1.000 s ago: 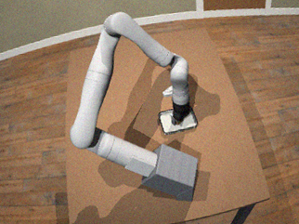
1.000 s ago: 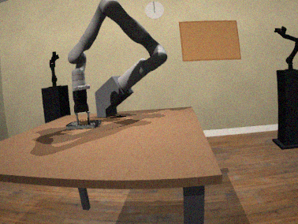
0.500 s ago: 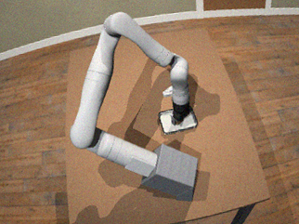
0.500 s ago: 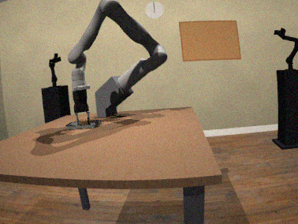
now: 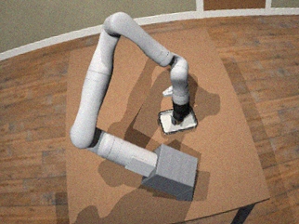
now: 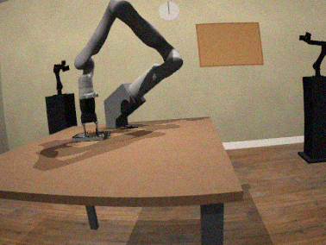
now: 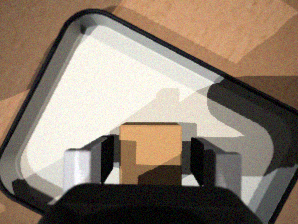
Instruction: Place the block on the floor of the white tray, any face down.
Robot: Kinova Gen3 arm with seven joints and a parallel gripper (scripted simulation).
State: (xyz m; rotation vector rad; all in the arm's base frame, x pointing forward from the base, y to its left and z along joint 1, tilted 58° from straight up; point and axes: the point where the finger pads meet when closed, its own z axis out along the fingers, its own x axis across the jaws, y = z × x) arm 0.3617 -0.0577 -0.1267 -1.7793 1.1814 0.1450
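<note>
The tan wooden block is 1 cm below my hand. Round my hand: white tray 1 cm below.
</note>
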